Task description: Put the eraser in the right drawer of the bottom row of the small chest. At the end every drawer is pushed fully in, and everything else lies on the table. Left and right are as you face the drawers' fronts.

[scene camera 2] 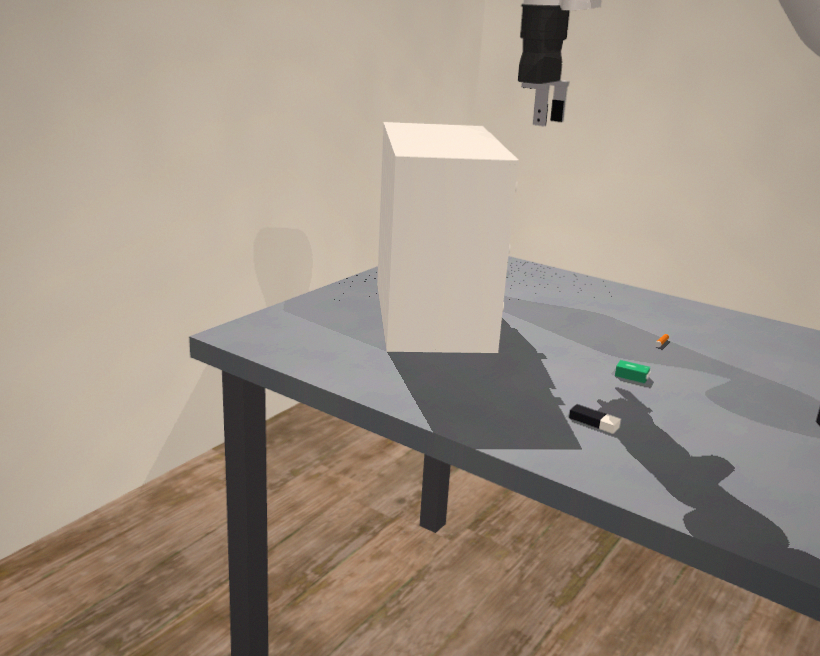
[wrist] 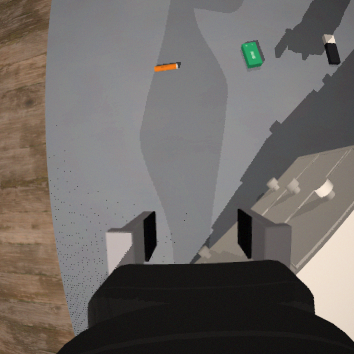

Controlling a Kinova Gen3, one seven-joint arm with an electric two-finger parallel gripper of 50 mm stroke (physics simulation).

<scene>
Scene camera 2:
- gripper: 548, 123
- eraser: 582, 414
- white chest: 447, 191
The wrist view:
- gripper: 196, 227
</scene>
